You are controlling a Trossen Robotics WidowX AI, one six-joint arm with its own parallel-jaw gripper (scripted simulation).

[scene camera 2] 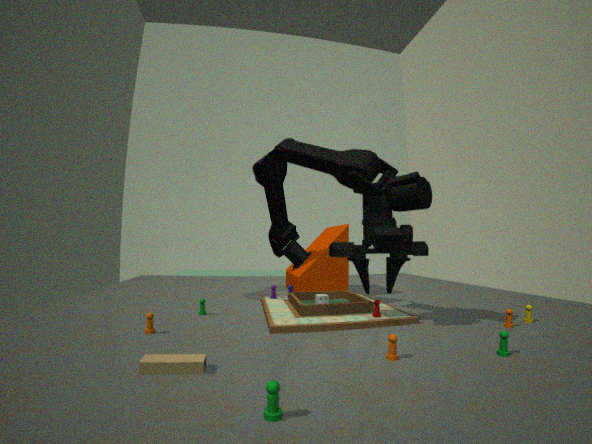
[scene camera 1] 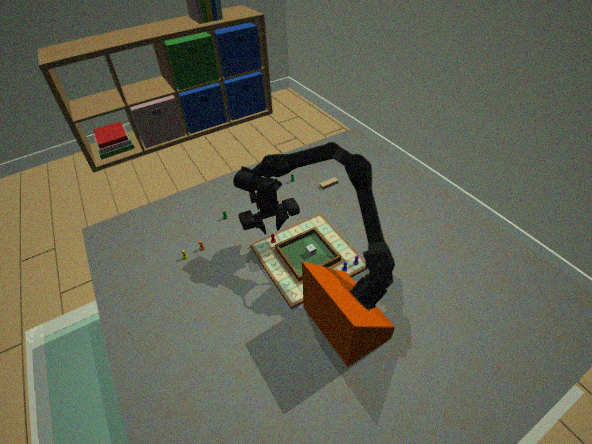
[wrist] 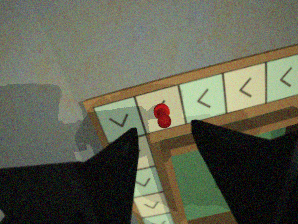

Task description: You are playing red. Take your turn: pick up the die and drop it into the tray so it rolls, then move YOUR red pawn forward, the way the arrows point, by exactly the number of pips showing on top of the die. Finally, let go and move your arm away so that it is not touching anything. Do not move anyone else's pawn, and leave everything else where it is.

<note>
The pictures show: the gripper, a wooden block and a green tray.
The gripper shows as well in scene camera 1 and in the wrist view.
</note>
